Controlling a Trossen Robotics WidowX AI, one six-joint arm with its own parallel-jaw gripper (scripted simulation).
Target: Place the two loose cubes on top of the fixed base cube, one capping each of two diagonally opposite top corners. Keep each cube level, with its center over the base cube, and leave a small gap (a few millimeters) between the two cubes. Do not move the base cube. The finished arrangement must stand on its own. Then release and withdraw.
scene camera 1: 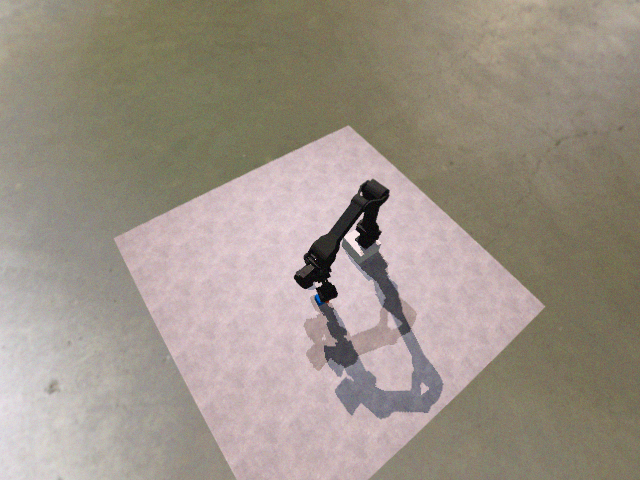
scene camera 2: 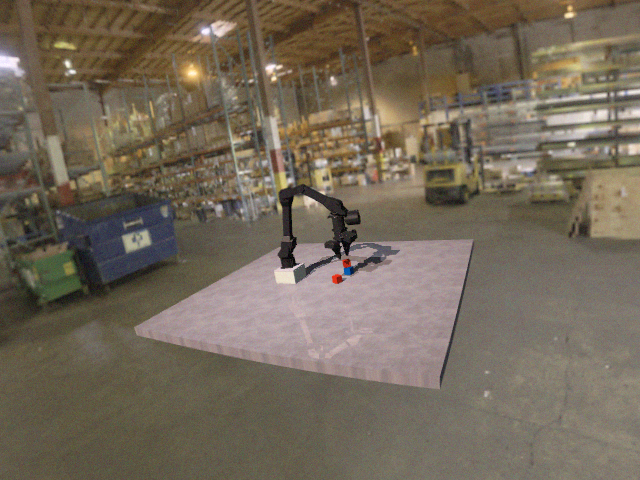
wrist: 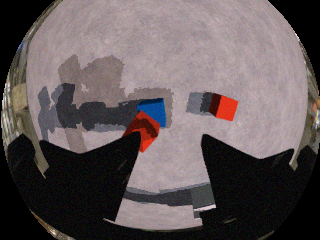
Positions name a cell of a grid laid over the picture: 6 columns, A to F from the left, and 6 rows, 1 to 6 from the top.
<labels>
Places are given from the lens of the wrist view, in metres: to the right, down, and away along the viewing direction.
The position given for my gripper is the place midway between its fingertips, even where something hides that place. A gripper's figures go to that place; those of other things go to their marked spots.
my gripper (wrist: D4): 0.01, 0.02, 0.10
red cube (wrist: C4): -0.01, 0.01, 0.13
</labels>
